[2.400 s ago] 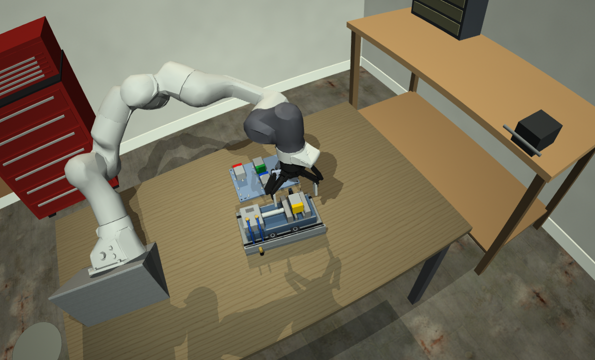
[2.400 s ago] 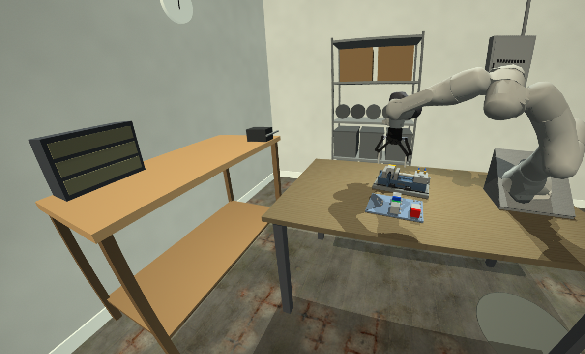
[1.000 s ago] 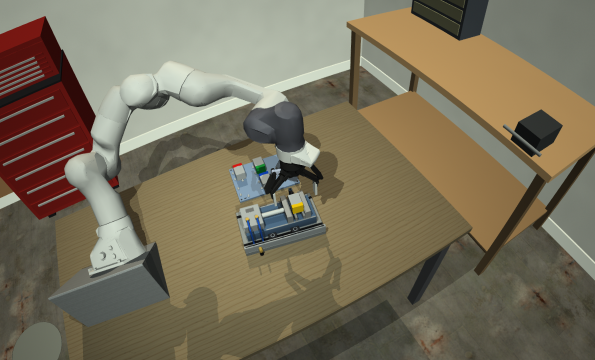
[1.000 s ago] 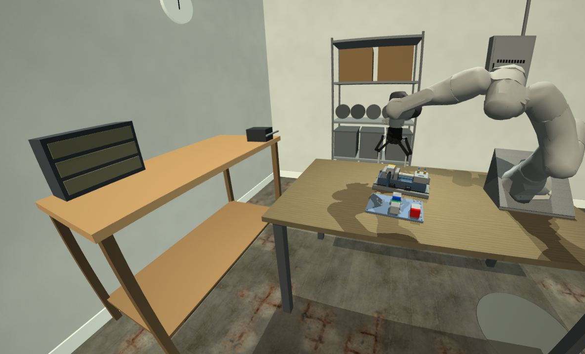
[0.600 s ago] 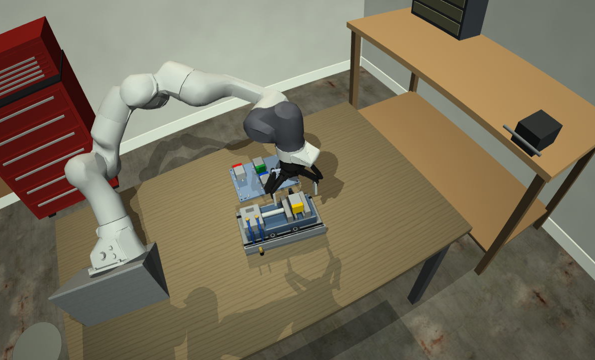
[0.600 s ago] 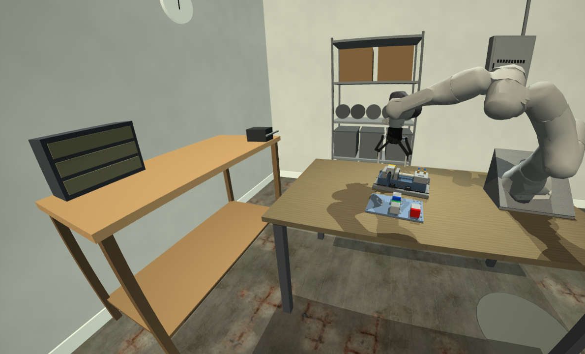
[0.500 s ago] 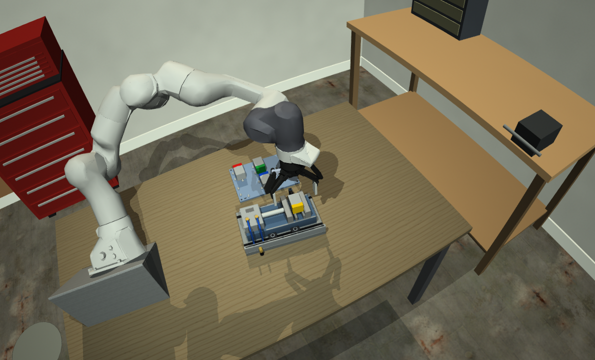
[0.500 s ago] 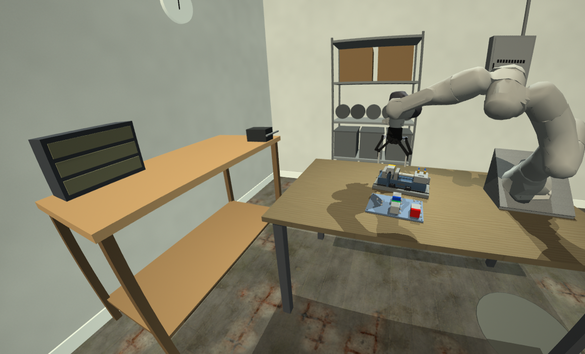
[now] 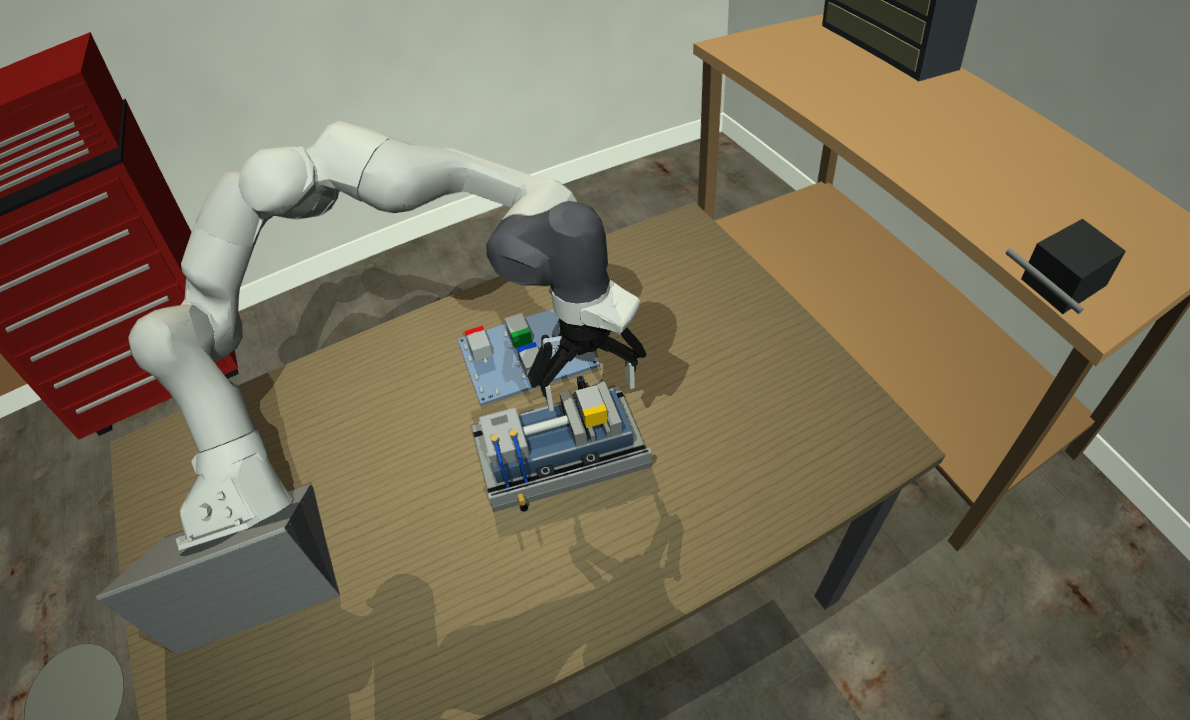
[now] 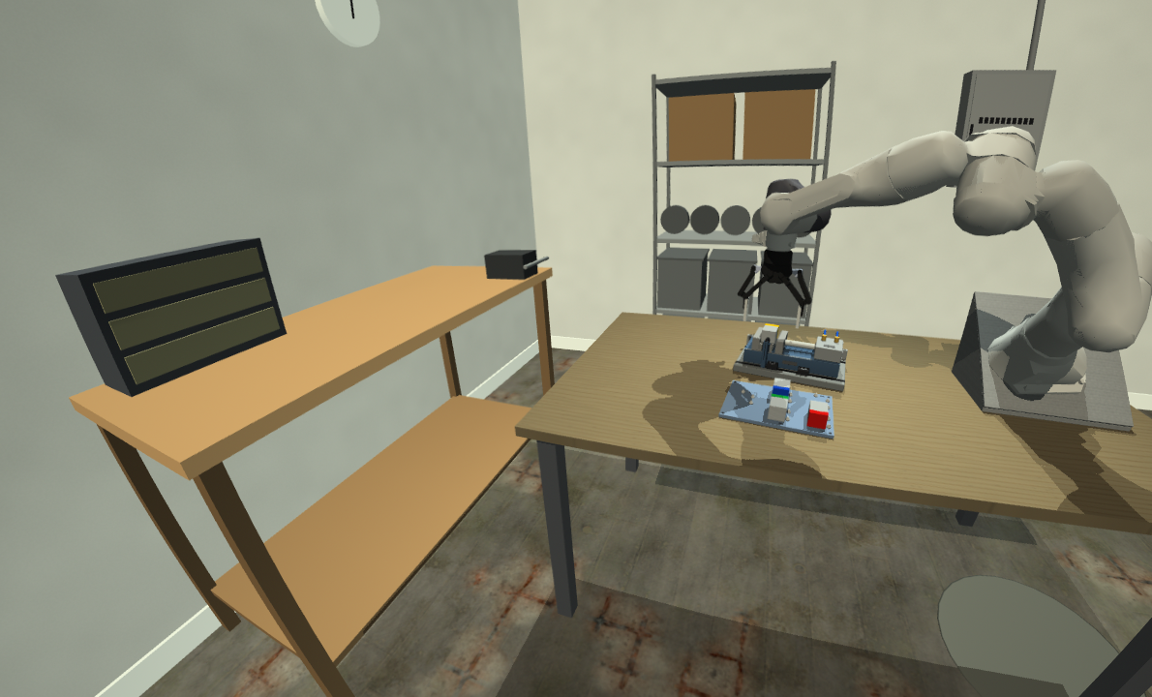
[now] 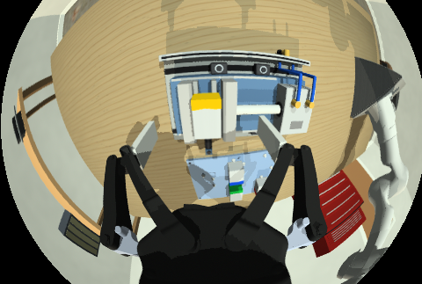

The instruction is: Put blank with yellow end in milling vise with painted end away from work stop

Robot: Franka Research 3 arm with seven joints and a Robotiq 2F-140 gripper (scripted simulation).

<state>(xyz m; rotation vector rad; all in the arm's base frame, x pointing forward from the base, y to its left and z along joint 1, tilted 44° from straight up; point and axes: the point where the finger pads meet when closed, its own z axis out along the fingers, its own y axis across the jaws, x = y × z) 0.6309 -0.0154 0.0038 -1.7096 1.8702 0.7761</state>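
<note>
The work stop is 4 cm to the left of my hand and 5 cm below it. From my hand the other things lie so: fixed jaw: 3 cm ahead, 1 cm to the right, 6 cm below; then vise: 7 cm behind, 10 cm below; then hosed end block: 17 cm behind, 1 cm to the left, 6 cm below.
</note>
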